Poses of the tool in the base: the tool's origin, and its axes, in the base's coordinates. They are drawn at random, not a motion.
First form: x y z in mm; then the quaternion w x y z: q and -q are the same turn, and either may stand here.
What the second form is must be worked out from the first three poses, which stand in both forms.
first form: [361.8, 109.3, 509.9, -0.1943, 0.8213, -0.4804, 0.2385]
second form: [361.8, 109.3, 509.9, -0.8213, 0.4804, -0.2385, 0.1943]
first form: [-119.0, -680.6, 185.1, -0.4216, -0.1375, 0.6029, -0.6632]
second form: [-119.0, -680.6, 185.1, 0.1375, -0.6029, 0.6632, 0.4216]
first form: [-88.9, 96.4, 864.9, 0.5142, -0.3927, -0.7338, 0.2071]
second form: [-88.9, 96.4, 864.9, -0.3927, -0.7338, 0.2071, 0.5142]
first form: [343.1, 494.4, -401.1, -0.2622, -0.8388, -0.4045, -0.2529]
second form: [343.1, 494.4, -401.1, 0.8388, 0.4045, 0.2529, 0.2622]
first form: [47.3, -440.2, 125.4, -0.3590, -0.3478, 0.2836, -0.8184]
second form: [47.3, -440.2, 125.4, 0.3478, -0.2836, 0.8184, 0.3590]
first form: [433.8, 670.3, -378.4, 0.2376, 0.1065, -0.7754, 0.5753]
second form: [433.8, 670.3, -378.4, 0.1065, -0.7754, 0.5753, 0.2376]
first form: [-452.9, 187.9, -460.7, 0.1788, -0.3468, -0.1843, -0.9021]
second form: [-452.9, 187.9, -460.7, -0.3468, -0.1843, -0.9021, 0.1788]
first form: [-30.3, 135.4, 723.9, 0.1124, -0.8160, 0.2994, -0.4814]
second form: [-30.3, 135.4, 723.9, -0.8160, 0.2994, -0.4814, 0.1124]
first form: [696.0, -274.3, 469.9, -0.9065, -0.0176, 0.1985, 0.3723]
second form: [696.0, -274.3, 469.9, 0.0176, -0.1985, -0.3723, 0.9065]
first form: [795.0, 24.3, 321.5, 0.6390, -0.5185, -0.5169, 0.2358]
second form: [795.0, 24.3, 321.5, -0.5185, -0.5169, 0.2358, 0.6390]
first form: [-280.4, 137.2, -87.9, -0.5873, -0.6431, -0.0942, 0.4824]
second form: [-280.4, 137.2, -87.9, 0.6431, 0.0942, -0.4824, 0.5873]
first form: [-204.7, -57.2, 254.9, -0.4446, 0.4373, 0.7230, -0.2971]
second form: [-204.7, -57.2, 254.9, -0.4373, -0.7230, 0.2971, 0.4446]
